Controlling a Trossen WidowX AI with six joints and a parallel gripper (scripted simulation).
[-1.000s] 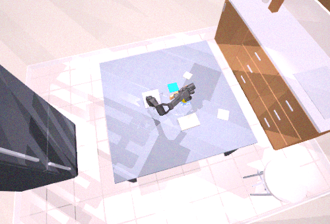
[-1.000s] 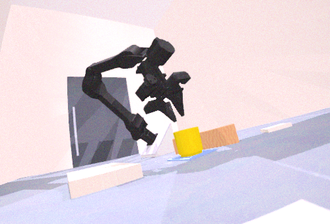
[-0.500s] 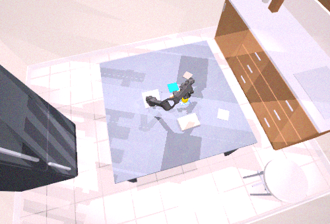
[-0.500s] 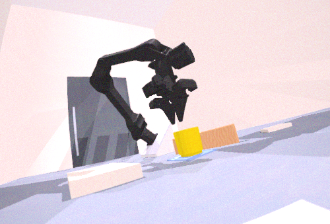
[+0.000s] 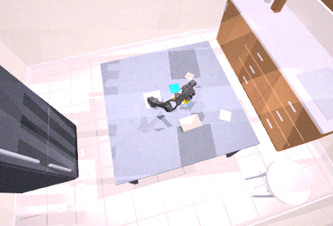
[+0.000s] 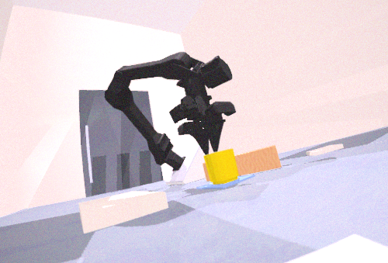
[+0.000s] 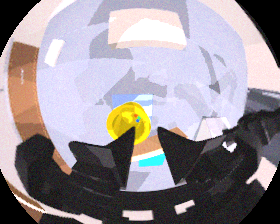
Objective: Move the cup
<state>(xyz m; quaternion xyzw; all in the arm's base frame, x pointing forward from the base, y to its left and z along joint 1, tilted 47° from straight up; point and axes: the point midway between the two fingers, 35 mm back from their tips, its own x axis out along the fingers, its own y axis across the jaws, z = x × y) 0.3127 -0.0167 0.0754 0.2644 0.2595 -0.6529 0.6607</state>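
My gripper tip is 40 mm above the yellow cup and 20 mm short of it. The rest, counted from my gripper tip: pale blue pad (80 mm below, 30 mm ahead); block (230 mm to the right, 60 mm below, 10 mm behind); wooden bar (90 mm to the left, 60 mm below, 10 mm behind).
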